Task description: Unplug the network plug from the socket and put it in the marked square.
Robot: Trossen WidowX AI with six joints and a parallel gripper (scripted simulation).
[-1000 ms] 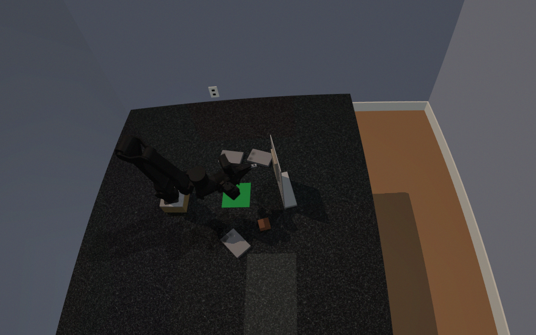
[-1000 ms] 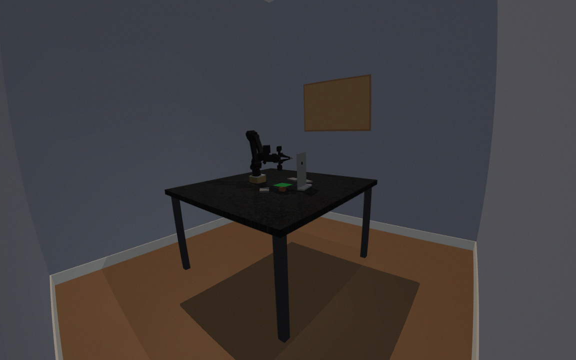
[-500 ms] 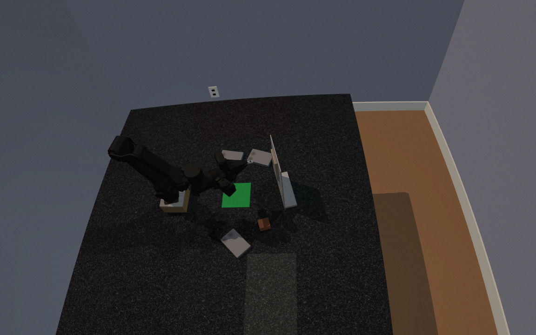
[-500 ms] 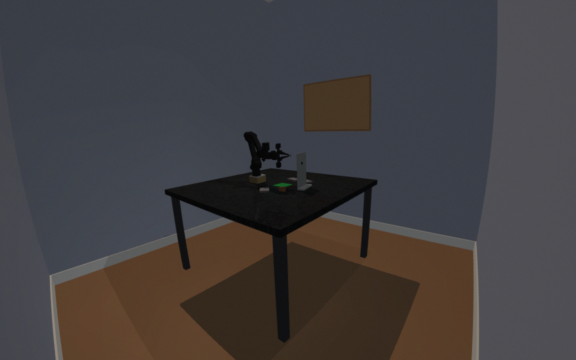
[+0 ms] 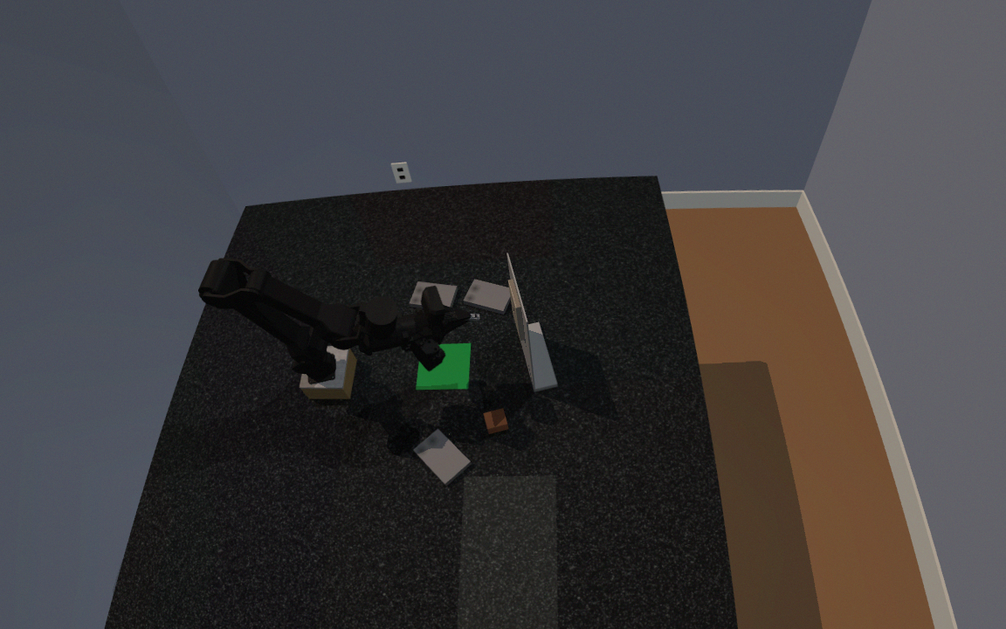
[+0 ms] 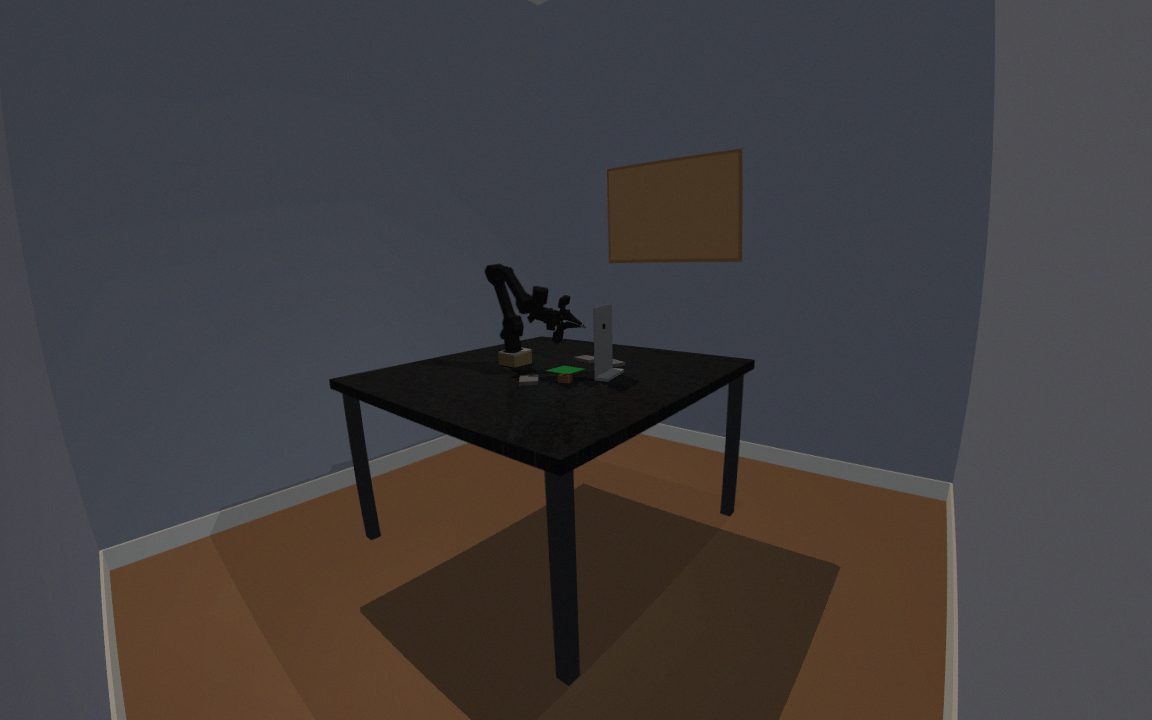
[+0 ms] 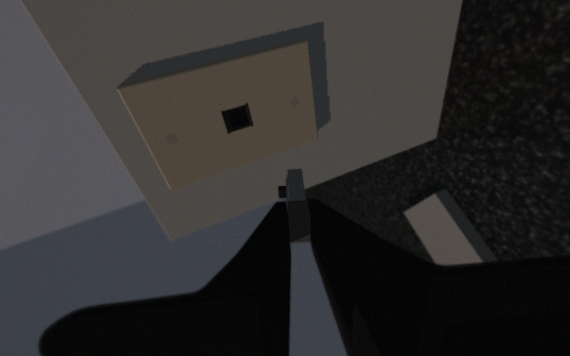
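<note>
Now: gripper tip 190 mm above the green marked square, 90 mm past it and 20 mm to the right of it. From my gripper tip the other things lie so: grey network plug: right at my gripper tip; then upright panel: 110 mm ahead, 70 mm below, 10 mm to the right; then orange block: 180 mm below, 150 mm to the right, 10 mm ahead.
</note>
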